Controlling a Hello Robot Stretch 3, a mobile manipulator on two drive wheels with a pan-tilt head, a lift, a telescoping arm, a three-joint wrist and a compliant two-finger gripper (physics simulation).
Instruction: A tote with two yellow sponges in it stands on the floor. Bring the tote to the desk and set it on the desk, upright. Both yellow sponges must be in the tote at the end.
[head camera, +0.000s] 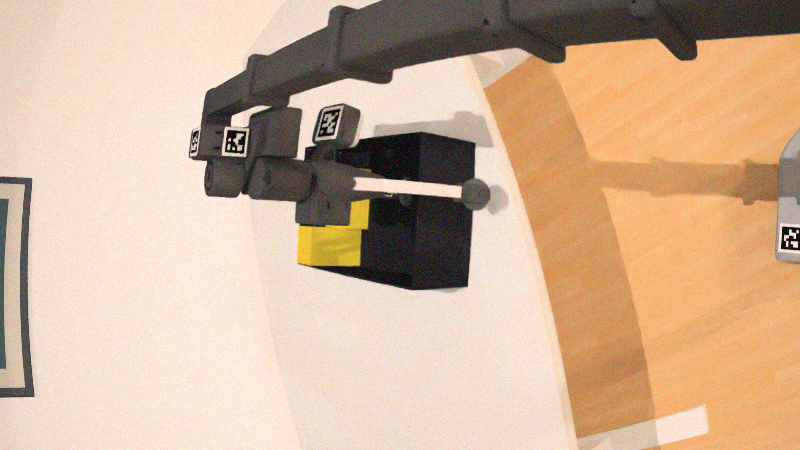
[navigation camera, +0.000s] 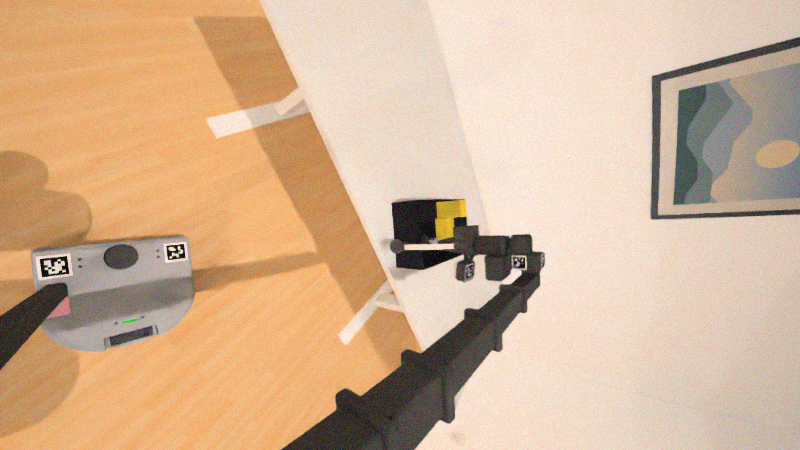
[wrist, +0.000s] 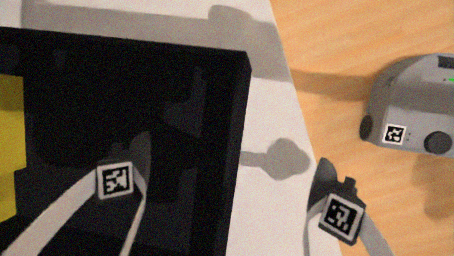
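Where they show: gripper, fingertip midpoint: (head camera: 449, 194) (navigation camera: 406, 243) (wrist: 231, 163); robot's base, link origin: (navigation camera: 121, 255) (wrist: 405, 132).
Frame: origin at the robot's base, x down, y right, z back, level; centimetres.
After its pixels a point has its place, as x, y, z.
The black tote (head camera: 444, 235) @(-77.2, 58.3, -3.2) (navigation camera: 412, 221) @(-79.6, 58.3, -4.2) (wrist: 227, 125) @(-72.3, 59.9, 4.4) rests upright on the white desk (head camera: 419, 358) @(-72.0, 66.9, -23.0) (navigation camera: 380, 83) @(-72.0, 57.4, -46.6) (wrist: 270, 110) @(-72.0, 56.2, 6.4), with its open top up. One yellow sponge (head camera: 330, 246) @(-78.5, 83.5, -7.0) (navigation camera: 450, 208) @(-78.3, 83.5, -7.4) (wrist: 6, 195) @(-73.3, 83.5, -7.3) and another yellow sponge (head camera: 360, 215) @(-73.9, 81.8, -1.6) (navigation camera: 444, 227) @(-76.2, 81.8, -0.6) (wrist: 11, 115) @(-73.7, 81.9, 2.2) lie inside it, at the end toward the wall. Their far parts are cut off in the wrist view. My gripper (head camera: 439, 193) @(-76.4, 58.8, 2.2) (navigation camera: 415, 244) @(-76.4, 58.8, 2.2) (wrist: 231, 163) @(-76.4, 58.8, 2.2) is open at the tote's wall nearest the desk's front edge. One finger is inside the tote, the other outside; both stand apart from the wall.
My arm (head camera: 419, 44) @(-111.1, 25.6, 8.6) (navigation camera: 413, 386) @(-110.9, 15.9, 8.4) reaches across the desk beside the wall. My base (navigation camera: 134, 296) @(-16.0, 1.7, 12.0) (wrist: 415, 115) @(-16.0, 8.4, 7.0) stands on the wooden floor in front of the desk. A desk leg (head camera: 682, 422) (navigation camera: 234, 123) shows below the edge. A framed picture (navigation camera: 685, 134) @(-147.6, 125.7, -26.6) hangs on the wall.
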